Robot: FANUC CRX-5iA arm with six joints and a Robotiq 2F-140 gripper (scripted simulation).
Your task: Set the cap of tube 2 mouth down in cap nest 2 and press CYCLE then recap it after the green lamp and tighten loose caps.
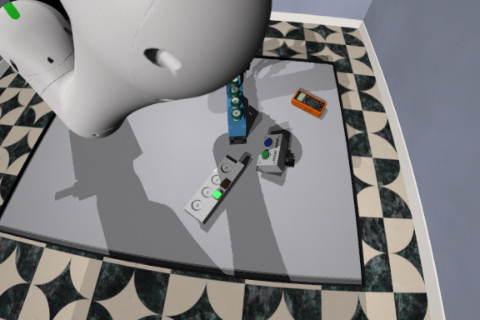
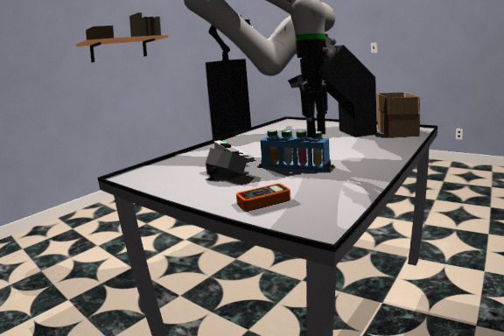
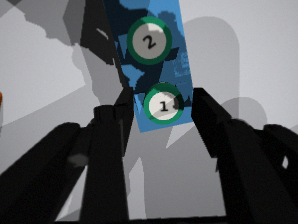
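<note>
Right now my hand is 50 mm to the left of the cap and 30 mm above it. The rest, counted from my hand: green ready key (290 mm to the right, 90 mm ahead, 70 mm below); then blue cycle key (240 mm to the right, 100 mm ahead, 70 mm below); then key housing (270 mm to the right, 110 mm ahead, 90 mm below).
</note>
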